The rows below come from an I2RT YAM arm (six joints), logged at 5 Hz.
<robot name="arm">
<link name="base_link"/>
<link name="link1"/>
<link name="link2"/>
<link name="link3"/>
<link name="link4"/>
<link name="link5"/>
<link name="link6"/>
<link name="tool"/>
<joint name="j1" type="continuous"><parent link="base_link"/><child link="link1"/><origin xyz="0 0 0.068" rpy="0 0 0"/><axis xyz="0 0 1"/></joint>
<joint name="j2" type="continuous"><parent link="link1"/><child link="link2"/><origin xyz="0.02 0.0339 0.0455" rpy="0 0 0"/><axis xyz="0 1 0"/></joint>
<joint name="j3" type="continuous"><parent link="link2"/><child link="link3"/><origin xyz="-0.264 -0.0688 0" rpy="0 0 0"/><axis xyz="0 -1 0"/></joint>
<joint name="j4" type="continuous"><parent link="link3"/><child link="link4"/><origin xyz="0.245 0.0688 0.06" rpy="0 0 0"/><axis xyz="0 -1 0"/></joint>
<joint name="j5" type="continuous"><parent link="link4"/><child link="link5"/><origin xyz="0.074 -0.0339 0.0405" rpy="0 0 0"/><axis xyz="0 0 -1"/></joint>
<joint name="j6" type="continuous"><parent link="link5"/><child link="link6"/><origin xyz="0.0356 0 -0.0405" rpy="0 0 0"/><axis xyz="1 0 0"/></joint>
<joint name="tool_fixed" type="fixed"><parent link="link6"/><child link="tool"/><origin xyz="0 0 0" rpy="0 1.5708 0"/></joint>
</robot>
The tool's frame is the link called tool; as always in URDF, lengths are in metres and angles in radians. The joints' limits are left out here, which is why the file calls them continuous.
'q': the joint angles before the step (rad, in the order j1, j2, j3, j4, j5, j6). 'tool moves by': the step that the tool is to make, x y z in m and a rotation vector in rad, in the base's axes. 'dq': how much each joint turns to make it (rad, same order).
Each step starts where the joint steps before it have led.
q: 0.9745, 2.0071, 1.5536, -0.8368, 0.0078, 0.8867
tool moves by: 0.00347, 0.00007, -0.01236, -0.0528, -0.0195, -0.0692
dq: -0.0015, 0.0317, 0.0000, -0.0031, 0.0618, 0.0534
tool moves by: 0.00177, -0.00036, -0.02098, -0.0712, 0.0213, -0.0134
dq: -0.0019, 0.0515, -0.0019, -0.0179, 0.0244, 0.0065
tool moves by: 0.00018, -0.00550, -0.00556, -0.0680, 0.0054, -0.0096
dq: -0.0050, 0.0130, 0.0003, -0.0464, 0.0344, -0.0004
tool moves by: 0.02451, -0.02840, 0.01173, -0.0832, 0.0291, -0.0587
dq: -0.0889, -0.0088, 0.0370, -0.1252, 0.0248, -0.0324
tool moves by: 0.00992, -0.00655, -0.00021, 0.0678, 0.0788, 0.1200
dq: -0.0393, 0.0000, 0.0004, 0.0145, -0.1110, -0.1553
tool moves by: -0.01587, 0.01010, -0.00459, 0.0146, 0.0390, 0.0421
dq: 0.0431, 0.0004, -0.0179, 0.0038, -0.0390, 0.0027
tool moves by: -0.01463, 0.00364, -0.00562, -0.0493, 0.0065, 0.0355
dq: 0.0370, 0.0003, -0.0225, -0.0198, 0.0256, 0.0011
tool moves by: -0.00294, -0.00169, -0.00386, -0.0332, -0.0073, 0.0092
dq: 0.0057, 0.0020, -0.0133, -0.0066, 0.0260, -0.0030
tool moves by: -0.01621, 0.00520, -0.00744, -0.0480, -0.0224, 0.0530
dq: 0.0462, 0.0004, -0.0317, 0.0066, 0.0465, -0.0049
